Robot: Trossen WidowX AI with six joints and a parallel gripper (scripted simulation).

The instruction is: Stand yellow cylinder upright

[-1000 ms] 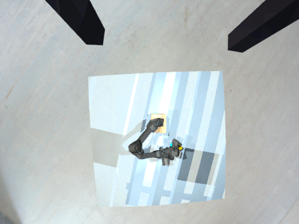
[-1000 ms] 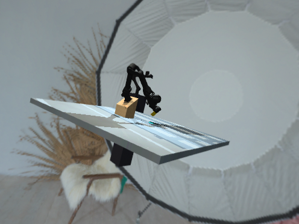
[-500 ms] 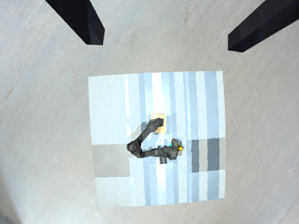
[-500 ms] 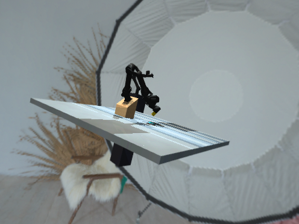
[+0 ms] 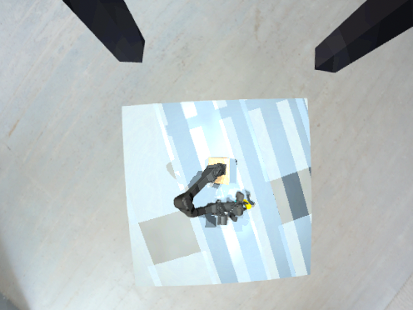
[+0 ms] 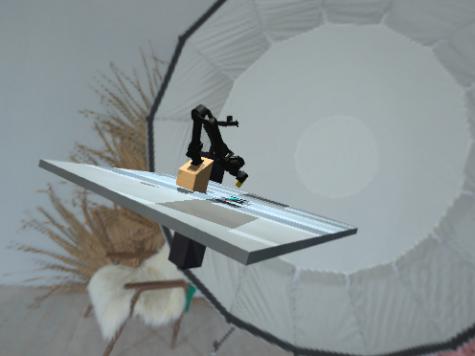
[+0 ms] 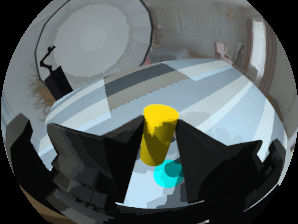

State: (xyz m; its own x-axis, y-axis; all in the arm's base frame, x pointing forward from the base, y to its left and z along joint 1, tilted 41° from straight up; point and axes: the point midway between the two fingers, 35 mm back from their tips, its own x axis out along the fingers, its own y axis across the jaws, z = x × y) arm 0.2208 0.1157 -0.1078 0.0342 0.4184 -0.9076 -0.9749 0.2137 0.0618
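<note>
Right now the cyan circle is 13 cm below my gripper tip, 3 cm to the right of it and 1 cm ahead of it. The rest, counted from my gripper tip: yellow tall cylinder 2 cm below, 1 cm behind.
</note>
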